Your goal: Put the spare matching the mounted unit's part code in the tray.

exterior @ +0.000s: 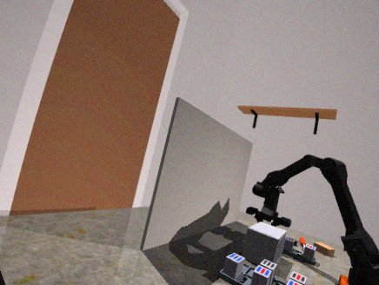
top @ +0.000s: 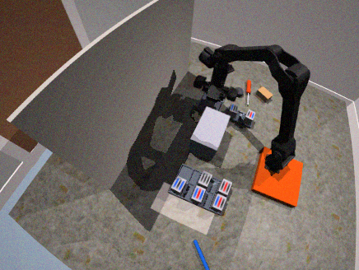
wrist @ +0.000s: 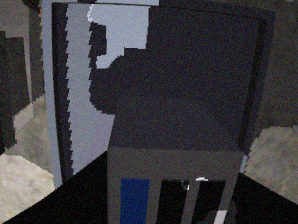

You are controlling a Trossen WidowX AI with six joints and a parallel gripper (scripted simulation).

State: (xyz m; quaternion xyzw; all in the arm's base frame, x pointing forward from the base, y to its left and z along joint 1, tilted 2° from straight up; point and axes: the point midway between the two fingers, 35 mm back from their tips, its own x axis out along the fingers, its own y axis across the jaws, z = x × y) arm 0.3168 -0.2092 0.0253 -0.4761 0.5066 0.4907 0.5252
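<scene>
Right now the grey-blue tray is 2 cm below my gripper tip. Round my gripper tip: black puck (11 cm behind, 13 cm to the right, 1 cm below); then mounted unit (3 cm behind, 20 cm to the left, 3 cm above); then wooden block (24 cm behind, 17 cm to the right, 1 cm below).
</scene>
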